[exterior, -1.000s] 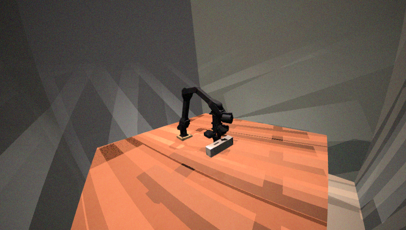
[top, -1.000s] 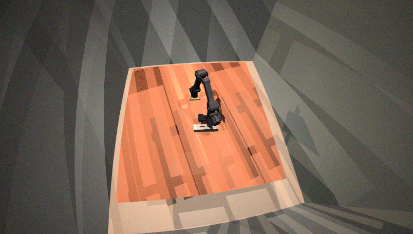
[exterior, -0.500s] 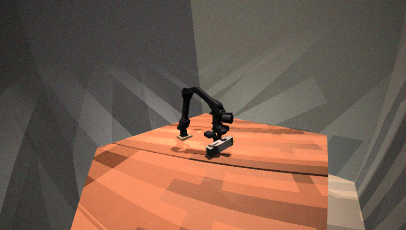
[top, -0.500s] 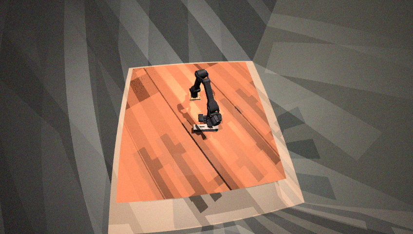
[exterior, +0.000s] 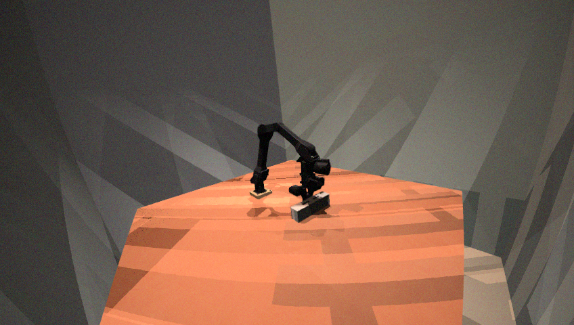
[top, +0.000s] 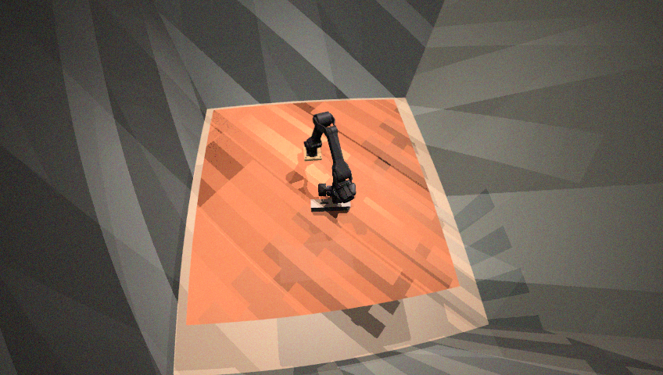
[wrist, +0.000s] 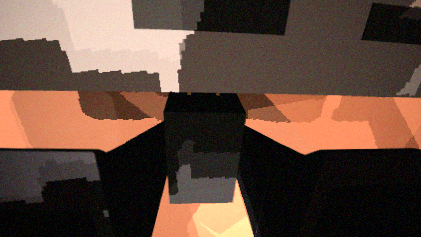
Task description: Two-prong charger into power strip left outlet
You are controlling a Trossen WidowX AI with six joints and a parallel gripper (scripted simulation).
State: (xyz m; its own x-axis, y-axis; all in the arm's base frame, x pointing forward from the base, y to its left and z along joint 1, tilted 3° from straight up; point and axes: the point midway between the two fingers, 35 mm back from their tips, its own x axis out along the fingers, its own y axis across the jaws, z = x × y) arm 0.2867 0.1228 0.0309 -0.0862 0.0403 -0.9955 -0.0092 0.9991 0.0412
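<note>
My gripper tip is 2 cm short of the black two-prong charger and 1 cm below it.
</note>
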